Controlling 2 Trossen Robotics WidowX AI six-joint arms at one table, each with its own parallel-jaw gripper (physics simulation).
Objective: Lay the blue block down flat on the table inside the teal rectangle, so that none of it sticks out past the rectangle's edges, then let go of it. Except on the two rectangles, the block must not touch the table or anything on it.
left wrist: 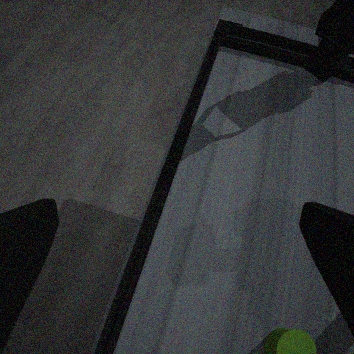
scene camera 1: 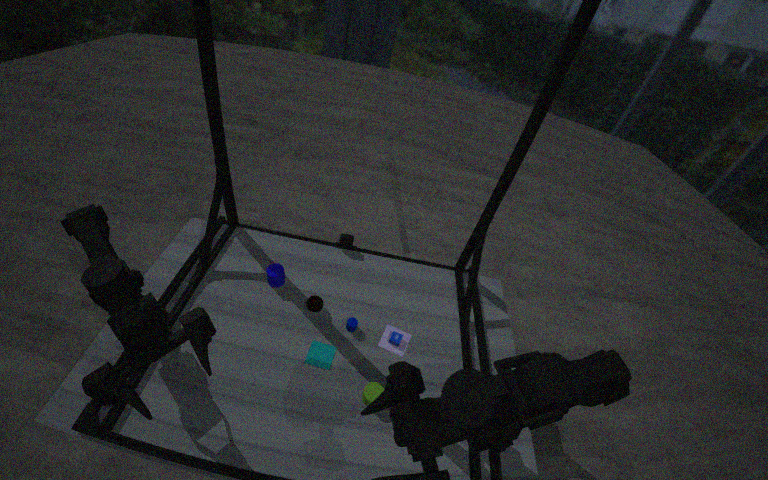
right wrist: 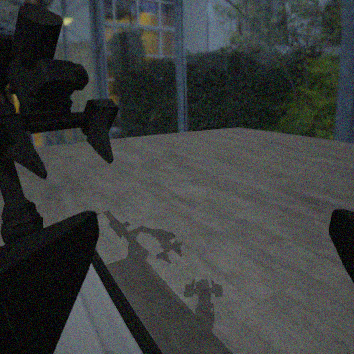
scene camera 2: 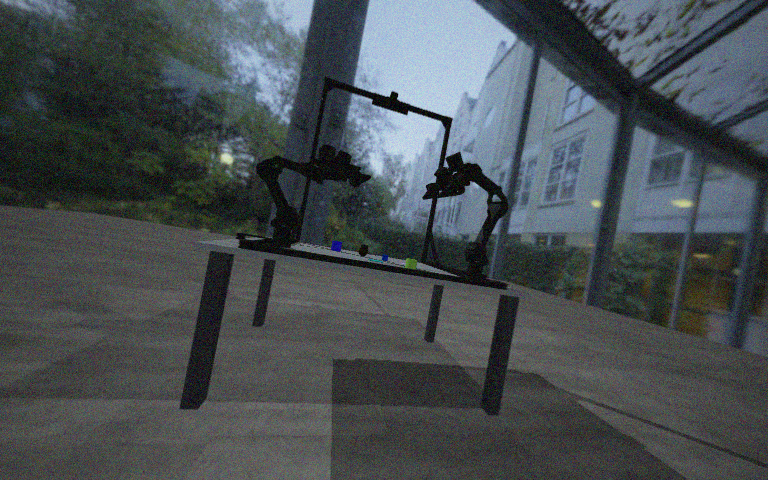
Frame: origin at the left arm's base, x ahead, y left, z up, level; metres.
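Seen in the pictures: left gripper, between the fingertips: (left wrist: 181, 212) (scene camera 1: 367, 445) (right wrist: 80, 168) (scene camera 2: 430, 197); right gripper, between the fingertips: (scene camera 1: 181, 395) (right wrist: 214, 222) (scene camera 2: 366, 173); left arm's base, origin of its link: (scene camera 1: 481, 436) (scene camera 2: 473, 276); right arm's base, origin of its link: (left wrist: 322, 62) (scene camera 2: 280, 241).
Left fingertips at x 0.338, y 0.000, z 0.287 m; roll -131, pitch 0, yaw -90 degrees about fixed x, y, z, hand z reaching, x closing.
Note:
Offsets run from my left fingertips to a thing's middle. "spot": to the spot under its first point.
The small blue block {0.308 m right, 0.180 m back, 0.297 m down} (scene camera 1: 395, 338) sits on the pale pink rectangle {spot: 0.280 m right, 0.190 m back, 0.305 m down} (scene camera 1: 400, 348), right of the table's middle in scene camera 1; its exact pose is too small to tell. The teal rectangle {spot: 0.282 m right, 0.039 m ahead, 0.305 m down} (scene camera 1: 320, 355) (scene camera 2: 376, 260) lies to its left and nearer the front, with nothing on it. My left gripper (scene camera 1: 369, 444) (scene camera 2: 426, 193) (left wrist: 181, 212) (right wrist: 80, 168) is open and empty, high above the table; one finger overlaps the lime cylinder in scene camera 1. My right gripper (scene camera 1: 180, 396) (scene camera 2: 367, 180) (right wrist: 214, 222) is open and empty, high over the table's left part.
A lime cylinder {0.153 m right, 0.082 m back, 0.285 m down} (scene camera 1: 372, 392) (scene camera 2: 411, 263) (left wrist: 296, 344) stands in front of the rectangles. A small blue cylinder {0.363 m right, 0.057 m back, 0.291 m down} (scene camera 1: 351, 324) (scene camera 2: 384, 258) stands between and behind them. A dark round object {0.436 m right, 0.046 m ahead, 0.282 m down} (scene camera 1: 314, 303) (scene camera 2: 363, 249) and a larger blue cylinder {0.546 m right, 0.165 m ahead, 0.280 m down} (scene camera 1: 275, 275) (scene camera 2: 336, 246) stand farther back left. A black frame (scene camera 1: 208, 84) surrounds the table.

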